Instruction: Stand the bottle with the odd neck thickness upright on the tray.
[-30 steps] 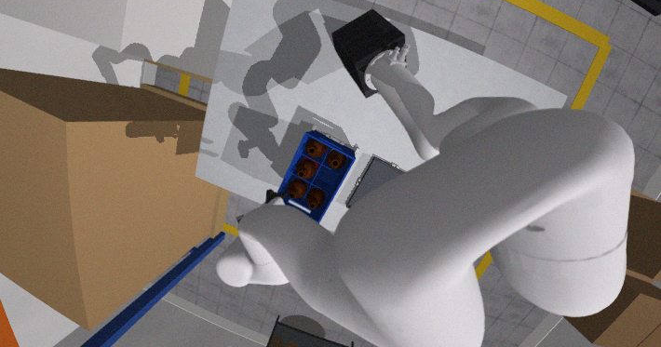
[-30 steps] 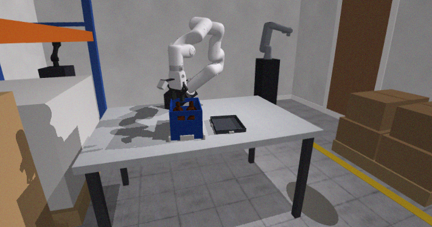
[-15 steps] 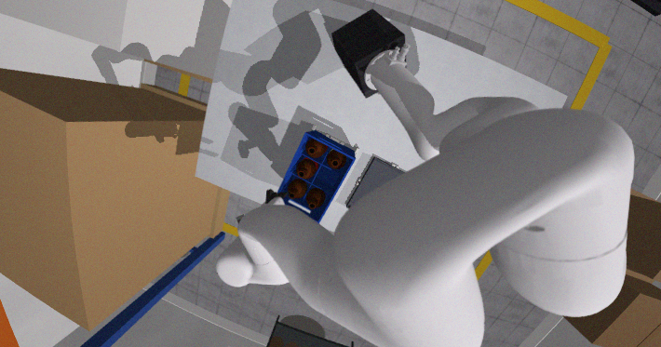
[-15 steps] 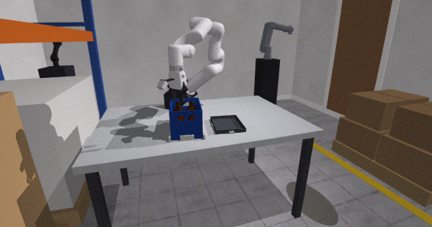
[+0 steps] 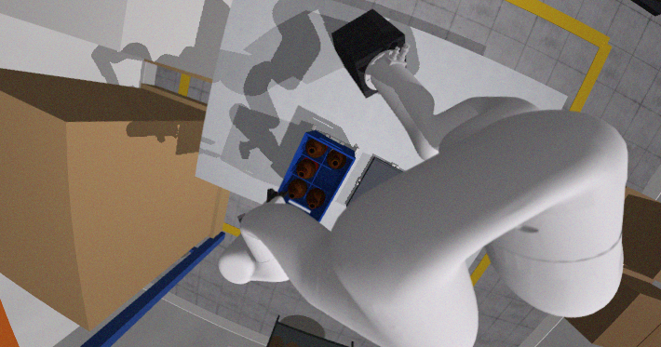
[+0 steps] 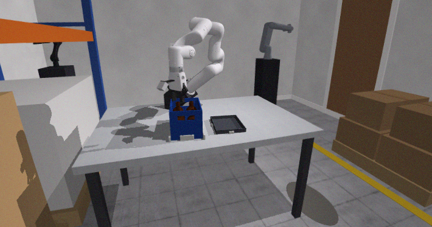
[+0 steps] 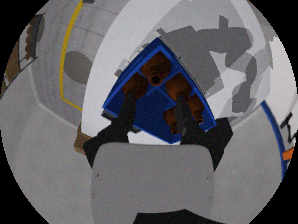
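Right now the blue crate is 9 cm behind my hand, 5 cm to the left of it and 15 cm below it. Round my hand: dark tray: 10 cm behind, 32 cm to the left, 22 cm below; glass bottle: 18 cm behind, 1 cm to the left, 15 cm below.
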